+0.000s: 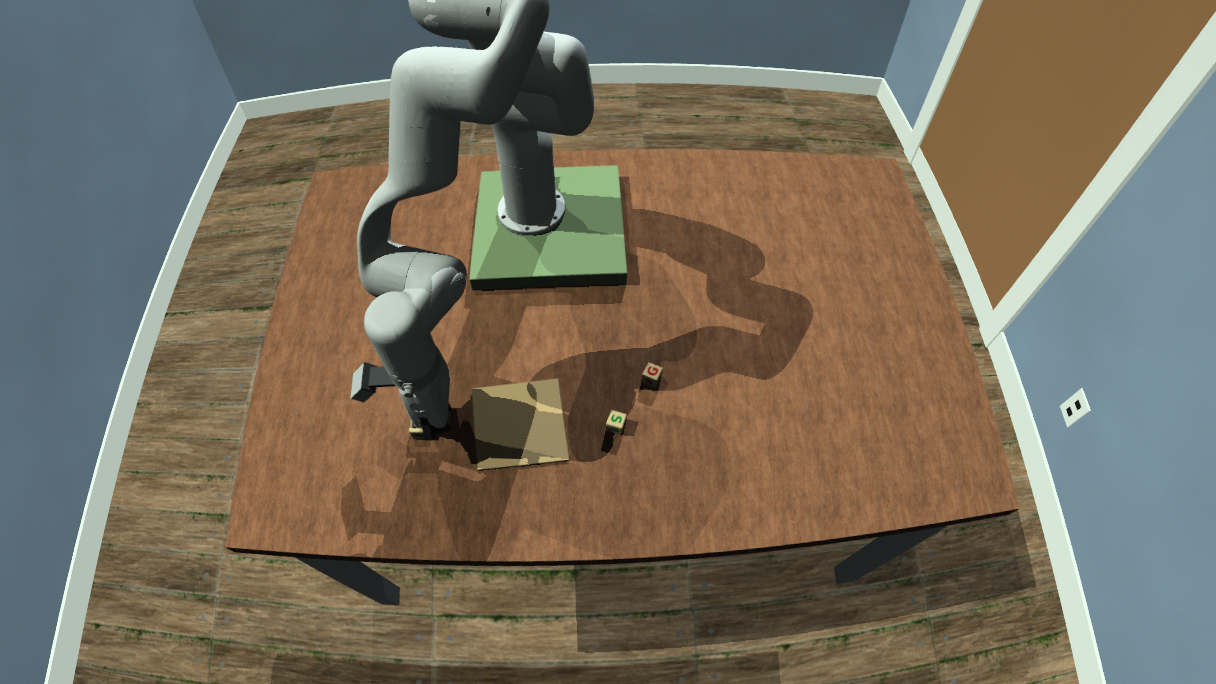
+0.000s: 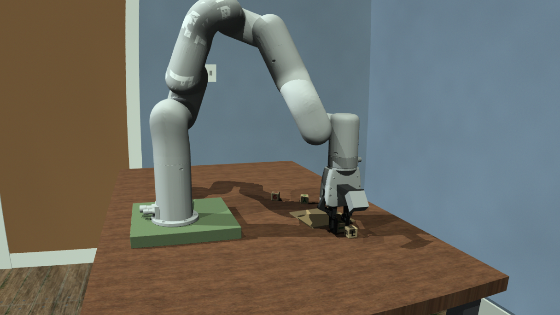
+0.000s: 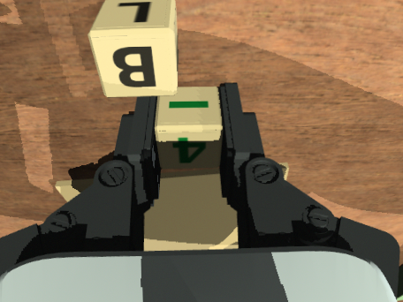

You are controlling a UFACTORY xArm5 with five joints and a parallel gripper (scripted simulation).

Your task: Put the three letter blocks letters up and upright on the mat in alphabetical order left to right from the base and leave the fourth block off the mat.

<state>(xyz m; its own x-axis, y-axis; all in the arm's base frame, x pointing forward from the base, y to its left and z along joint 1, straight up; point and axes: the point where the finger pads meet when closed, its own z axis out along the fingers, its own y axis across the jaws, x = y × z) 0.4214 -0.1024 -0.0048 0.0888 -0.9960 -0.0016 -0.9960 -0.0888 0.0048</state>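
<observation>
Now: the cream block 10 mm below my hand. Round my hand: tan mat (120 mm to the left, 20 mm below).
</observation>
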